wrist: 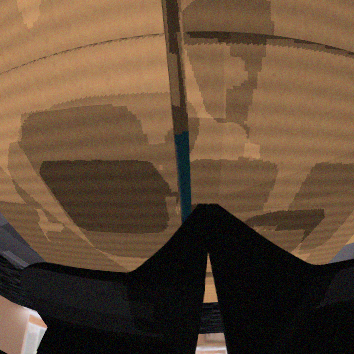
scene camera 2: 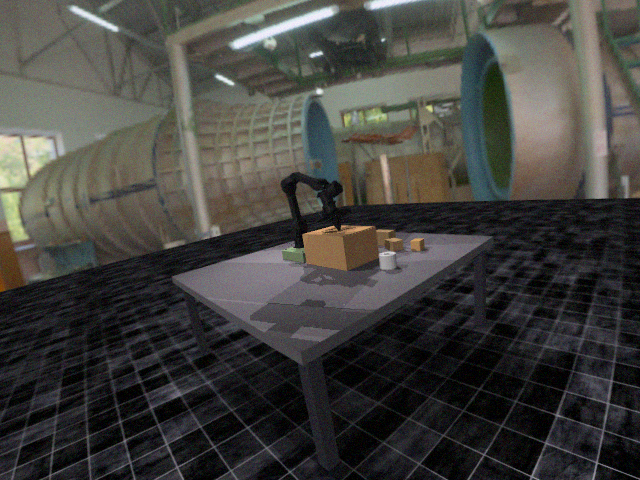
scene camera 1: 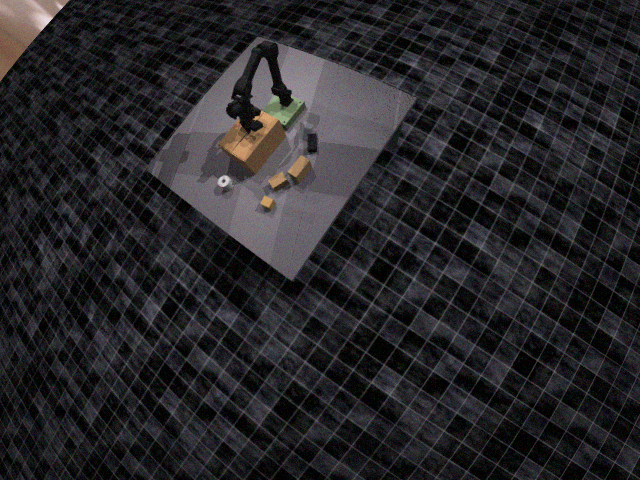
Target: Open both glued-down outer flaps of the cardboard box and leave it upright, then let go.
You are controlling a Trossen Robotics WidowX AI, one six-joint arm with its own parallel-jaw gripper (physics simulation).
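Where they show: gripper, fingertip midpoint: (wrist: 206, 212) (scene camera 2: 339, 230) (scene camera 1: 248, 133); arm's base at its link origin: (scene camera 2: 300, 246) (scene camera 1: 286, 101).
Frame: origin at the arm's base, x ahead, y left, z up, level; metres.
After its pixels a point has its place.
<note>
The cardboard box (scene camera 1: 269, 147) {x 0.312, y 0.123, z 0.007 m} (scene camera 2: 328, 250) {x 0.369, y -0.097, z 0.033 m} stands upright on the table. In the wrist view its left outer flap (wrist: 75, 80) {x 0.265, y -0.016, z 0.103 m} and right outer flap (wrist: 310, 105) {x 0.276, y 0.055, z 0.101 m} both lie about flat across the top. A narrow dark gap runs between them, with a blue strip (wrist: 183, 175) {x 0.318, y 0.012, z 0.087 m} showing in it just ahead of my fingertips. My gripper (scene camera 1: 246, 132) {x 0.329, y 0.022, z 0.100 m} (scene camera 2: 338, 228) {x 0.329, y 0.022, z 0.100 m} (wrist: 206, 212) {x 0.329, y 0.022, z 0.100 m} is shut and empty, pointing down at the box top by this gap. Whether the tips touch a flap or reach into the gap is hidden.
A green plate (scene camera 1: 293, 109) {x 0.029, y 0.077, z 0.000 m} (scene camera 2: 293, 254) {x 0.065, y -0.097, z -0.014 m} lies by the arm's base. A white roll (scene camera 1: 223, 181) {x 0.621, y 0.005, z -0.008 m} (scene camera 2: 387, 261) {x 0.641, y -0.010, z -0.015 m} stands near the box. Three tan blocks, a large one (scene camera 1: 299, 169) {x 0.339, y 0.370, z 0.029 m}, a middle one (scene camera 1: 278, 180) {x 0.444, y 0.295, z -0.002 m} and a small one (scene camera 1: 267, 203) {x 0.581, y 0.325, z -0.002 m}, and a black block (scene camera 1: 312, 142) {x 0.149, y 0.306, z -0.020 m} are on the table (scene camera 1: 356, 124) {x -0.101, y 0.438, z -0.052 m} (scene camera 2: 232, 279) {x 0.035, y -0.454, z -0.052 m}.
</note>
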